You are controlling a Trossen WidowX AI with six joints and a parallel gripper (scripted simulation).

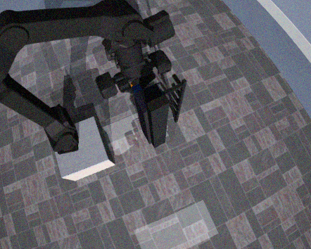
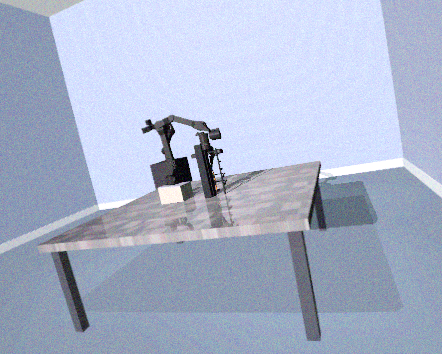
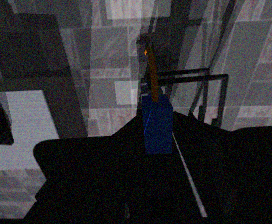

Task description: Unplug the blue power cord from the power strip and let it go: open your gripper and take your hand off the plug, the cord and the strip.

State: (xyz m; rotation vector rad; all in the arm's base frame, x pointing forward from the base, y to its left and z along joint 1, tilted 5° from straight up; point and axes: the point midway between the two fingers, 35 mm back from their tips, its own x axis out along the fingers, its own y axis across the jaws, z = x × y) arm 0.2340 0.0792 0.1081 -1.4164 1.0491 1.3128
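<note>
Now: the blue plug 1 cm ahead of my gripper tip and 3 cm to the right of it.
</note>
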